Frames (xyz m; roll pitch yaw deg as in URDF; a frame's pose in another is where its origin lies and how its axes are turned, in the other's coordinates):
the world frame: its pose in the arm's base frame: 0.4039 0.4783 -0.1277 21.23 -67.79 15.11
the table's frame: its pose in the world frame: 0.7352 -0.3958 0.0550 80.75 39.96 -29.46
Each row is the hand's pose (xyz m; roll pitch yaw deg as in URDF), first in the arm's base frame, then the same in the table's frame.
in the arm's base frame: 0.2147 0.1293 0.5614 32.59 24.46 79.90
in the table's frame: -0.5914 0.2190 -0.1411 -117.31 32.08 -81.65
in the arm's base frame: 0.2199 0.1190 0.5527 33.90 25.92 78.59
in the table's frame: -0.5908 0.2159 -0.1270 -115.27 30.22 -81.32
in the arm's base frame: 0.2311 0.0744 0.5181 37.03 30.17 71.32
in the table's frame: -0.5979 0.2075 -0.0705 -107.19 23.15 -77.93
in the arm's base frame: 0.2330 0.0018 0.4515 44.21 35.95 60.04
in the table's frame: -0.6281 0.1891 0.0214 -92.65 12.69 -74.11
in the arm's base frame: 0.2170 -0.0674 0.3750 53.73 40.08 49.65
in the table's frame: -0.6779 0.1650 0.1099 -76.33 3.92 -71.44
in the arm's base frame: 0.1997 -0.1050 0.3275 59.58 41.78 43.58
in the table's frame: -0.7150 0.1490 0.1583 -66.46 -0.74 -69.95
